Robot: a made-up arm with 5 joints. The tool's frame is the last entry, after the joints.
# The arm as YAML. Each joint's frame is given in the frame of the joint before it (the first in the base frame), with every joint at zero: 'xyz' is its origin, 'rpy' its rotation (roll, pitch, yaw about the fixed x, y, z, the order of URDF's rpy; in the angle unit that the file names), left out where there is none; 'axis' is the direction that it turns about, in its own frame. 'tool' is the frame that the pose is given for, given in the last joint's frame.
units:
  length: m
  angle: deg
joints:
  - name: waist
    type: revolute
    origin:
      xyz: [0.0, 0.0, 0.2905]
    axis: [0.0, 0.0, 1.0]
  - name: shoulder
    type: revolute
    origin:
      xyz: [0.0, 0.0, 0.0]
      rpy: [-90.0, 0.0, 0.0]
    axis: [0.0, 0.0, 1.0]
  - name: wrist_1
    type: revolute
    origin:
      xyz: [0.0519, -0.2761, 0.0]
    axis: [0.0, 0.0, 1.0]
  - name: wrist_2
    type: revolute
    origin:
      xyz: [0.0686, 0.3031, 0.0]
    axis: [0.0, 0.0, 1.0]
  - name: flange
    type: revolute
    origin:
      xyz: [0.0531, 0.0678, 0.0]
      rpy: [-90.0, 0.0, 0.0]
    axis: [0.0, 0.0, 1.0]
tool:
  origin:
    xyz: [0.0, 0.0, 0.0]
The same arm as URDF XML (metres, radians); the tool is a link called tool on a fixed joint. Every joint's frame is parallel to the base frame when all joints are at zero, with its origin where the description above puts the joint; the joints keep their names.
<robot name="arm">
<joint name="tool_joint" type="fixed"><parent link="link5"/><child link="tool"/><origin xyz="0 0 0" rpy="3.1416 0 0"/></joint>
<joint name="flange" type="continuous"><parent link="link4"/><child link="link5"/><origin xyz="0.0531 0 -0.0678"/><axis xyz="0 0 -1"/></joint>
<joint name="wrist_2" type="continuous"><parent link="link3"/><child link="link4"/><origin xyz="0.0686 0 -0.3031"/><axis xyz="0 1 0"/></joint>
<joint name="wrist_1" type="continuous"><parent link="link2"/><child link="link3"/><origin xyz="0.0519 0 0.2761"/><axis xyz="0 1 0"/></joint>
<joint name="shoulder" type="continuous"><parent link="link1"/><child link="link2"/><origin xyz="0 0 0"/><axis xyz="0 1 0"/></joint>
<joint name="waist" type="continuous"><parent link="base"/><child link="link1"/><origin xyz="0 0 0.2905"/><axis xyz="0 0 1"/></joint>
<link name="base"/>
<link name="link1"/>
<link name="link2"/>
<link name="link3"/>
<link name="link4"/>
<link name="link5"/>
<link name="tool"/>
</robot>

